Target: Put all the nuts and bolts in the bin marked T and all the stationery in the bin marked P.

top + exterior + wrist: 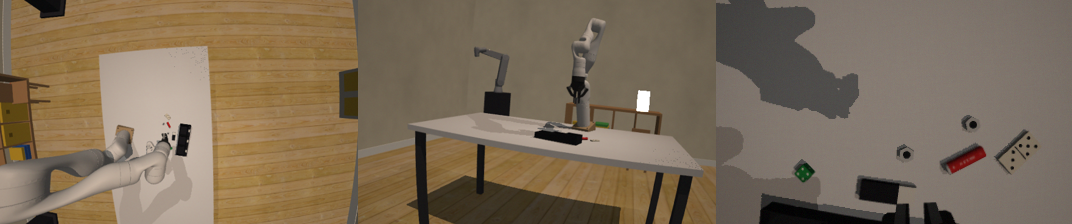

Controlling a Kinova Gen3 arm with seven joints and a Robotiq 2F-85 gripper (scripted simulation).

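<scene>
The black double bin lies 20 cm below my hand, 11 cm ahead of it and 5 cm to the right of it. Also, from my hand: black eraser: 21 cm below, 4 cm ahead, 2 cm to the right; red battery: 21 cm below, 6 cm to the left, 1 cm behind; green die: 21 cm below, 13 cm to the right, 2 cm ahead.
</scene>
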